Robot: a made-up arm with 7 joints.
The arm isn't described. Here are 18 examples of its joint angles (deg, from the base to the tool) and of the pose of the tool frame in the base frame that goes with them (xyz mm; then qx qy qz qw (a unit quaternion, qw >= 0)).
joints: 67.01 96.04 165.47 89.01 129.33 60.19 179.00
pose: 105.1 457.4 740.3 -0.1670 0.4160 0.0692 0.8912
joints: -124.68 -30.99 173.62 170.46 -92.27 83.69 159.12
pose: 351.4 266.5 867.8 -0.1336 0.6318 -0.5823 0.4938
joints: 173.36 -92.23 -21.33 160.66 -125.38 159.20 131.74
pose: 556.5 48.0 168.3 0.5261 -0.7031 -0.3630 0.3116
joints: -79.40 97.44 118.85 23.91 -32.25 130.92 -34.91
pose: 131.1 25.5 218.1 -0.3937 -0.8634 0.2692 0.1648
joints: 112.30 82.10 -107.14 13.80 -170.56 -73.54 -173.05
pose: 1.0 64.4 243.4 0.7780 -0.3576 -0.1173 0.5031
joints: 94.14 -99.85 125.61 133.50 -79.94 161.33 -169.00
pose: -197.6 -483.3 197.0 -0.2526 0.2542 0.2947 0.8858
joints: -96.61 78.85 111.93 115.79 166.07 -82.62 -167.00
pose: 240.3 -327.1 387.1 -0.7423 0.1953 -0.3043 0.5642
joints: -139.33 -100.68 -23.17 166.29 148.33 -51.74 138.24
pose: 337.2 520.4 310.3 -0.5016 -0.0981 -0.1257 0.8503
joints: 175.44 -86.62 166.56 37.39 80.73 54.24 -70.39
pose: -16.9 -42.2 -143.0 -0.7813 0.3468 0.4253 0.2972
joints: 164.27 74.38 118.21 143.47 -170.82 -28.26 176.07
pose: -538.4 -166.8 591.8 -0.1436 -0.4297 0.8496 0.2700
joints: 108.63 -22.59 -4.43 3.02 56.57 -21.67 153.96
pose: 66.8 274.6 272.0 -0.5326 0.7721 0.2404 0.2499
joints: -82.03 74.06 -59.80 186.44 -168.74 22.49 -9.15
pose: 118.2 -738.0 467.7 -0.0532 0.4802 -0.7737 0.4097
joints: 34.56 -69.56 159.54 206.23 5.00 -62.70 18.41
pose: -210.0 -244.9 657.7 0.1157 0.1812 0.4290 0.8773
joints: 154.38 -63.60 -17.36 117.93 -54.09 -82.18 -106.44
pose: 328.3 -238.5 676.3 0.1541 -0.5529 0.8043 0.1541
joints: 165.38 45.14 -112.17 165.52 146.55 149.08 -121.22
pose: -493.5 83.7 583.5 0.8641 -0.4309 0.1320 0.2242
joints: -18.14 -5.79 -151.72 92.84 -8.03 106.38 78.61
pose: -449.9 -46.3 438.0 0.5594 0.8117 0.1459 0.0836
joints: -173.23 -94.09 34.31 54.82 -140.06 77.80 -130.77
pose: 238.2 -199.9 709.0 0.1063 0.2842 0.6757 0.6718
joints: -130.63 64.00 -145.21 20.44 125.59 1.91 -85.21
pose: 91.9 189.3 416.5 -0.6772 -0.3415 -0.5261 0.3847
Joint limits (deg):
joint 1: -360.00..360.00
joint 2: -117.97..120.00
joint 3: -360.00..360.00
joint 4: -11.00..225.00
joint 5: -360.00..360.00
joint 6: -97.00..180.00
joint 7: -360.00..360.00
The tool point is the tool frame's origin. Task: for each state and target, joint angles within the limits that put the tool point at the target. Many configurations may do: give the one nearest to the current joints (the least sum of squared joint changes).
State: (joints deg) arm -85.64 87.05 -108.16 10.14 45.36 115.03 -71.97
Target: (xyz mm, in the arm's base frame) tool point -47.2 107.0 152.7
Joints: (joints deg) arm -97.56 96.85 -100.31 1.54 51.14 98.26 -71.97
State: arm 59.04 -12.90 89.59 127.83 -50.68 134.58 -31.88
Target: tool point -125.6 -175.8 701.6
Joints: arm 89.72 -40.86 75.15 146.14 -60.05 169.39 -31.88
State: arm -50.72 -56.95 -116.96 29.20 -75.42 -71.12 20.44
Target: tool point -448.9 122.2 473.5
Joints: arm -70.66 -52.86 -111.23 64.08 -58.70 -68.44 20.44
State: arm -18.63 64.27 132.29 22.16 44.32 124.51 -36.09
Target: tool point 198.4 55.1 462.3
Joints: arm -29.62 99.41 114.58 48.52 54.24 142.42 -36.09
